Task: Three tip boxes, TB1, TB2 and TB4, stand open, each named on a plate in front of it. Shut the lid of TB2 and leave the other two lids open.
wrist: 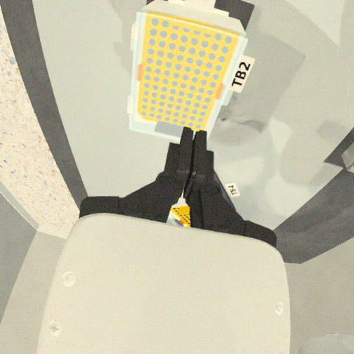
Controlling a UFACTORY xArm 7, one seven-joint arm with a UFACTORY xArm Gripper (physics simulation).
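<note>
The tip box TB2, with a yellow grid full of round holes, fills the upper middle of the wrist view. Its clear lid shows as a pale see-through rim around the grid and appears to lie down over it. The plate reading TB2 is at its right. My gripper is shut and empty, its tips overlapping the near edge of TB2 in the view; whether they touch it I cannot tell. A small plate reading TB4 shows right of the fingers. TB1's plate does not show.
Part of another yellow tip box shows between the gripper's linkages, mostly hidden; its lid cannot be made out. A dark band curves down the left, with speckled floor beyond it. Another dark band crosses the lower right.
</note>
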